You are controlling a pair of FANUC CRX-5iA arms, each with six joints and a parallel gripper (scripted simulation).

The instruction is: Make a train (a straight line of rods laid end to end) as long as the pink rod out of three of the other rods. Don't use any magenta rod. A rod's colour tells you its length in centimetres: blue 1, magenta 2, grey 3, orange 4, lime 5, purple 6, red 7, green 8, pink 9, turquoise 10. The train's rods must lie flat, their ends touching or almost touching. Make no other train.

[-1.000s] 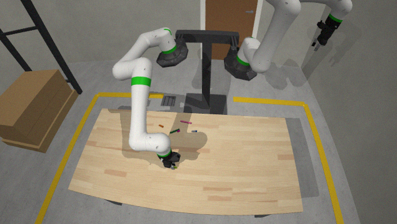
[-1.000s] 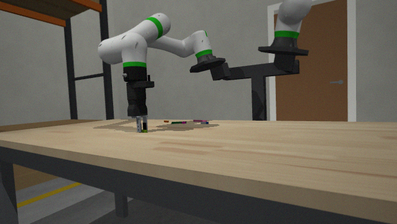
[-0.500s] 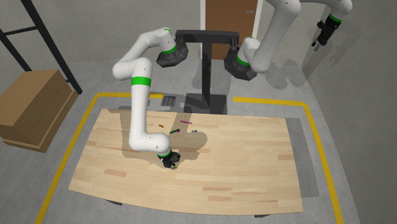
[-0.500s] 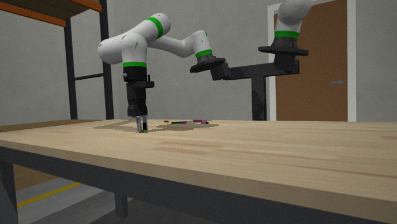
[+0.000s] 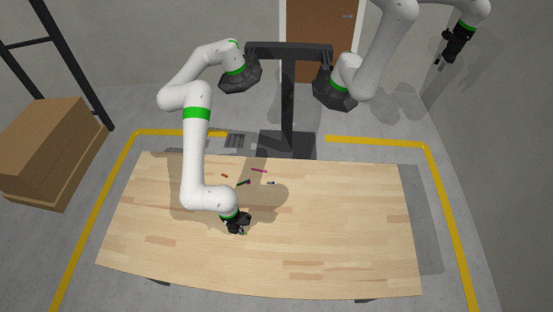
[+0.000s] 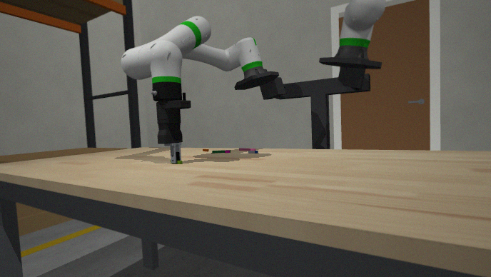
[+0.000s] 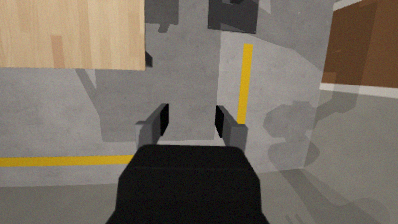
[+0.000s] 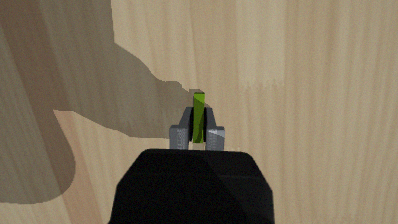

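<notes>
Right now my right hand is 2 cm above the lime rod. Round my right hand: green rod: 29 cm behind, 9 cm to the right, 2 cm below; then magenta rod: 30 cm behind, 7 cm to the right, 2 cm below; then grey rod: 33 cm behind, 5 cm to the left, 2 cm below.
</notes>
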